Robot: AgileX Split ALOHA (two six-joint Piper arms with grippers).
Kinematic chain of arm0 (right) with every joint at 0, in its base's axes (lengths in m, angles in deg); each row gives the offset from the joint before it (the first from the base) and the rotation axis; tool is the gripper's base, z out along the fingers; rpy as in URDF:
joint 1: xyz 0 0 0.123 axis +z
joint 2: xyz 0 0 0 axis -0.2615 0.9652 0
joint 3: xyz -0.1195 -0.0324 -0.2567 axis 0.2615 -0.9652 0
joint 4: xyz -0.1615 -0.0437 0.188 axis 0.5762 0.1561 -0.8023
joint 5: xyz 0 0 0 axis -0.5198 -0.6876 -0.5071
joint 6: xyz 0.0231 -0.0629 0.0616 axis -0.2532 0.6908 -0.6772
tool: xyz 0 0 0 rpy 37.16 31.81 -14.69
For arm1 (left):
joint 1: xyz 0 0 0.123 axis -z
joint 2: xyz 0 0 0 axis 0.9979 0.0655 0
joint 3: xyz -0.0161 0.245 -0.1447 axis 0.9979 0.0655 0
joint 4: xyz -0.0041 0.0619 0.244 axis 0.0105 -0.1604 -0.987
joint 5: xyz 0 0 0 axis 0.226 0.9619 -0.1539
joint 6: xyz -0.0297 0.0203 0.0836 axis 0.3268 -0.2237 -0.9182
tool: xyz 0 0 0 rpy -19.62 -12.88 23.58
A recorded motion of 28 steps. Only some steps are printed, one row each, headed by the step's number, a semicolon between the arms.
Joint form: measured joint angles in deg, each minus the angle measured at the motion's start. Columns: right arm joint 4, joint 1, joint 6, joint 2, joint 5, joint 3; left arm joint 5, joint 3, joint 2, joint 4, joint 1, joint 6.
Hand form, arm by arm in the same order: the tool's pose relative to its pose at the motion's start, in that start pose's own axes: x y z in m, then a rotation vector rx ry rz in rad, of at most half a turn. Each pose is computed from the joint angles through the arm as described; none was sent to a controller.
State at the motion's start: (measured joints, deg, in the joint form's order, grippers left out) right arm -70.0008 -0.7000 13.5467 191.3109 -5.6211 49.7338; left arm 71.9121 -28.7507 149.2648 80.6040 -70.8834 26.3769
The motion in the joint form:
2: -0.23 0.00 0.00 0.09 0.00 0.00; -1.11 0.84 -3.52 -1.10 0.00 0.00
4: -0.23 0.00 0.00 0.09 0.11 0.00; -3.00 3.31 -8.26 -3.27 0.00 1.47
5: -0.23 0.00 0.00 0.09 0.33 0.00; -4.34 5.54 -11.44 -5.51 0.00 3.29
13: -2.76 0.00 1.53 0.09 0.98 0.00; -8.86 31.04 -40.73 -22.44 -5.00 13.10
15: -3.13 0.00 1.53 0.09 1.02 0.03; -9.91 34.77 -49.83 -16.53 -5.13 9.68
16: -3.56 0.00 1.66 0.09 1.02 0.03; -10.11 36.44 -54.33 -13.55 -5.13 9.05
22: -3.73 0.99 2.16 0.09 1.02 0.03; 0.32 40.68 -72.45 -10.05 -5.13 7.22
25: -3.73 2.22 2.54 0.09 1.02 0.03; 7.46 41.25 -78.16 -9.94 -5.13 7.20
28: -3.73 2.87 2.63 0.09 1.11 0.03; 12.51 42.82 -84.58 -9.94 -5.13 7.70
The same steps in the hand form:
2: -0.0001 0.0002 0.0007 -0.0038 0.0007 0.0020; 0.0008 -0.0008 -0.0221 -0.0192 -0.0641 0.0161
4: -0.0003 0.0002 0.0007 -0.0033 -0.0012 0.0020; 0.0080 -0.0007 -0.0463 -0.0529 -0.1337 0.0167
5: -0.0006 0.0001 0.0007 -0.0025 -0.0049 0.0020; 0.0156 0.0004 -0.0597 -0.0840 -0.1718 0.0100
13: -0.0024 0.0034 0.0006 -0.0385 -0.0254 -0.0058; 0.1348 0.0289 -0.1306 -0.3376 -0.3167 -0.0532
15: -0.0027 0.0039 0.0004 -0.0440 -0.0279 -0.0032; 0.1621 0.0165 -0.1537 -0.2720 -0.4260 -0.0552
16: -0.0029 0.0045 0.0004 -0.0505 -0.0296 -0.0022; 0.1763 0.0102 -0.1639 -0.2344 -0.4814 -0.0722
22: -0.0035 0.0121 0.0017 -0.0568 -0.0273 -0.0263; 0.2476 -0.0061 -0.1966 -0.1979 -0.5432 -0.0791
25: -0.0041 0.0214 0.0034 -0.0613 -0.0236 -0.0535; 0.2754 -0.0102 -0.2029 -0.1961 -0.5088 -0.0867
28: -0.0044 0.0263 0.0042 -0.0634 -0.0231 -0.0659; 0.3038 -0.0137 -0.2045 -0.1946 -0.5064 -0.0993

